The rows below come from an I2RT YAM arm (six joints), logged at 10 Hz.
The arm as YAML. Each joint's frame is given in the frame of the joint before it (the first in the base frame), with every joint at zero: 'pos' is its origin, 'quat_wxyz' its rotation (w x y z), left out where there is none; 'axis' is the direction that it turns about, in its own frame. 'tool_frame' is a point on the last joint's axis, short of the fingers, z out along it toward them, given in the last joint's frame.
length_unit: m
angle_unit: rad
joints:
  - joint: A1
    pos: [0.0, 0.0, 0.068]
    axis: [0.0, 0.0, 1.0]
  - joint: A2
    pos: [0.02, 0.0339, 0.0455]
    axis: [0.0, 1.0, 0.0]
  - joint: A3
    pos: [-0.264, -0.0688, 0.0]
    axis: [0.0, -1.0, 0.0]
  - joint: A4
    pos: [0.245, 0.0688, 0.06]
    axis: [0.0, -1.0, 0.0]
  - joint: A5
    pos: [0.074, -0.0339, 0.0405]
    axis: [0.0, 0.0, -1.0]
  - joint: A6
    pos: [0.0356, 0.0, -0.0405]
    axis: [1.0, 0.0, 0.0]
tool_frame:
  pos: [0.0, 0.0, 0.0]
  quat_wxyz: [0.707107, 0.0, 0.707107, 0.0]
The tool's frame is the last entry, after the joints.
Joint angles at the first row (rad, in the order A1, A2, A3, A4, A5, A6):
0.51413 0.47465 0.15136 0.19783 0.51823 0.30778
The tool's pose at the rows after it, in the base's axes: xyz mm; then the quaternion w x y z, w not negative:
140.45 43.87 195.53 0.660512 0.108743 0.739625 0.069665
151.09 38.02 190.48 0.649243 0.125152 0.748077 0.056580
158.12 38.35 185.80 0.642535 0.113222 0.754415 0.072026
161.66 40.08 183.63 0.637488 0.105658 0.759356 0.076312
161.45 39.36 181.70 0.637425 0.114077 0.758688 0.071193
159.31 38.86 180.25 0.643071 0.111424 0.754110 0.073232
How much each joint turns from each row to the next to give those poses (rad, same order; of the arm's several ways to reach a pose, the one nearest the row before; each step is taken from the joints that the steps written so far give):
-0.10714 0.04997 -0.01157 0.05621 -0.07369 -0.00021
-0.06886 0.09115 0.00386 0.05302 -0.03262 0.01171
-0.02627 0.07236 -0.00442 0.06681 -0.06765 0.00093
-0.00050 0.04075 0.00264 0.02678 -0.01912 -0.00266
0.00000 0.00441 -0.00622 0.00761 0.01846 0.00740
0.00043 -0.01341 -0.01568 0.01873 -0.00328 -0.00663

